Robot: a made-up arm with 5 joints.
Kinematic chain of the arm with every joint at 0, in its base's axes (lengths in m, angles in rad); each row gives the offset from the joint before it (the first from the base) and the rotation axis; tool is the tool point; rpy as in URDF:
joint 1: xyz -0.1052 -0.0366 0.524 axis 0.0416 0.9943 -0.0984
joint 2: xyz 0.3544 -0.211 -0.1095 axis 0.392 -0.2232 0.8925
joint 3: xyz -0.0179 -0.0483 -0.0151 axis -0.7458 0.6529 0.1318
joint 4: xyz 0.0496 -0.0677 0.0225 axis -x
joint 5: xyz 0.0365 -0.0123 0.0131 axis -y
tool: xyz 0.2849 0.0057 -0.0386 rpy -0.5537 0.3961 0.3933
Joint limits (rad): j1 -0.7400..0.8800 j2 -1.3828..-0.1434 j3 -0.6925..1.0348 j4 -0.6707..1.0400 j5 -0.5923..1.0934
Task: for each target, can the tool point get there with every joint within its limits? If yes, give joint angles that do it. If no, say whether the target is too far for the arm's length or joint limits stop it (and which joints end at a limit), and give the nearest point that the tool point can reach.
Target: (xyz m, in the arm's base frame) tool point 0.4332 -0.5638 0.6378
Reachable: yes | joints -0.4946 -0.7296 -0.1443 0.3374 -0.3471
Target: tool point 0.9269 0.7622 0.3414
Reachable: no: too far | nearest point 0.5382 -0.1272 0.4659 | short by 0.979 m
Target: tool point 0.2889 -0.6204 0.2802
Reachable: yes | joints 0.2491 -1.0830 0.5417 -0.0246 0.2088
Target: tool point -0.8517 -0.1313 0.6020
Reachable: no: joint limits stop it (at a limit: joint 1, joint 2, joint 3, joint 5) | nearest point -0.2450 -0.4786 0.2974 | short by 0.763 m
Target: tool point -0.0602 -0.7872 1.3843
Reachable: no: too far | nearest point 0.1139 -0.5050 0.9543 | short by 0.543 m
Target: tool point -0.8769 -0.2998 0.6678
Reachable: no: joint limits stop it (at a limit: joint 1, joint 2, joint 3, joint 5) | nearest point -0.2384 -0.4847 0.3148 | short by 0.753 m
